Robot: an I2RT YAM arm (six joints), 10 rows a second.
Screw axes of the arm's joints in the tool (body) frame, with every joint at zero. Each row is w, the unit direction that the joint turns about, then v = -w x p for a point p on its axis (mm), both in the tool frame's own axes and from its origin. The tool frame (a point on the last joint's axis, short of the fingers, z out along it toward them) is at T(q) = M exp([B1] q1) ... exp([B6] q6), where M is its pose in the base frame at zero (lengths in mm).
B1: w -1 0 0 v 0 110.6 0
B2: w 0 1 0 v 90.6 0 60
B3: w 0 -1 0 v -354.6 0 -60
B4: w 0 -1 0 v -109.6 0 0
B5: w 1 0 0 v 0 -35.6 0
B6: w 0 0 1 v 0 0 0
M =
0 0 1 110.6
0 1 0 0
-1 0 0 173.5
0 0 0 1
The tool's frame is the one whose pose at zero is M.
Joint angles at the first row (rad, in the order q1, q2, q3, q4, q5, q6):
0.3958, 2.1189, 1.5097, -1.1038, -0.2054, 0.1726
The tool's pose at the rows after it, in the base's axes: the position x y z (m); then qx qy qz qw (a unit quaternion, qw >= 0):
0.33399, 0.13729, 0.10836, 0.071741, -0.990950, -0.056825, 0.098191
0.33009, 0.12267, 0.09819, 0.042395, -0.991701, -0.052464, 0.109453
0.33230, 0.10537, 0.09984, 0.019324, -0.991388, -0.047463, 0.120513
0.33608, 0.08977, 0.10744, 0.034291, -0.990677, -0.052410, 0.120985
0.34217, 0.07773, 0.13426, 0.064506, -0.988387, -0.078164, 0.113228
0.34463, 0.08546, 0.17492, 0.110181, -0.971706, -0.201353, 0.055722
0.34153, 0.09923, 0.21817, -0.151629, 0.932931, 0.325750, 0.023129
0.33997, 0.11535, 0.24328, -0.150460, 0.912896, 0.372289, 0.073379
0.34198, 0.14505, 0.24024, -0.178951, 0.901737, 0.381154, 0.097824
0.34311, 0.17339, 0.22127, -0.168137, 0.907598, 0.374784, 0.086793
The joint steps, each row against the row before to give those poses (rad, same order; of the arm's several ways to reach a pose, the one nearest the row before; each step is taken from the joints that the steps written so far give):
-0.0221, 0.0000, -0.1389, 0.1255, 0.0389, 0.0435
-0.0344, 0.0000, -0.0488, 0.0237, 0.0027, 0.0229
-0.0480, -0.0038, -0.0011, -0.0310, 0.0083, -0.0031
-0.0458, -0.0141, 0.0114, -0.0335, 0.0031, -0.0763
-0.0408, -0.0412, 0.0553, -0.0851, -0.0332, -0.1045
-0.0019, -0.0897, 0.0382, -0.0023, -0.2281, -0.0950
0.0187, -0.1049, 0.0144, 0.0630, -0.2449, -0.0259
0.0389, -0.0633, -0.0003, 0.1110, -0.0790, 0.1068
0.0766, 0.0126, -0.0096, 0.1270, 0.0054, 0.0519
0.0718, 0.0484, -0.0163, 0.0996, 0.0396, 0.1015

